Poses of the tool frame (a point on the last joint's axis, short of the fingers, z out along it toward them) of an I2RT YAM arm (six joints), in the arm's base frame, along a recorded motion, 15 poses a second.
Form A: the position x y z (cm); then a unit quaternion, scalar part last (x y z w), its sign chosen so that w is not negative.
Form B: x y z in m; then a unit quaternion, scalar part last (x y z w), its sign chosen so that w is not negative. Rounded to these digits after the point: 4 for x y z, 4 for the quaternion.
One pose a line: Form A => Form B
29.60 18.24 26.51 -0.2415 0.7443 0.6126 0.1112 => 0.2960 0.1824 0.2651 -0.2415 0.7443 0.6126 0.1112
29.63 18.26 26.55 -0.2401 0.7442 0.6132 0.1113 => 0.2963 0.1826 0.2655 -0.2401 0.7442 0.6132 0.1113
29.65 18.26 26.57 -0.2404 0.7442 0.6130 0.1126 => 0.2965 0.1826 0.2657 -0.2404 0.7442 0.6130 0.1126
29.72 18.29 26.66 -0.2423 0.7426 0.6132 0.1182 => 0.2972 0.1829 0.2666 -0.2423 0.7426 0.6132 0.1182
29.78 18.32 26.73 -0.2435 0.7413 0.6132 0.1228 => 0.2978 0.1832 0.2673 -0.2435 0.7413 0.6132 0.1228
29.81 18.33 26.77 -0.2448 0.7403 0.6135 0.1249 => 0.2981 0.1833 0.2677 -0.2448 0.7403 0.6135 0.1249
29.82 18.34 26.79 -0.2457 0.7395 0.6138 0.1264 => 0.2982 0.1834 0.2679 -0.2457 0.7395 0.6138 0.1264
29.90 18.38 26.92 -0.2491 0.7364 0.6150 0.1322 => 0.2990 0.1838 0.2692 -0.2491 0.7364 0.6150 0.1322
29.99 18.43 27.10 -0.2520 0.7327 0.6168 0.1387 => 0.2999 0.1843 0.2710 -0.2520 0.7327 0.6168 0.1387
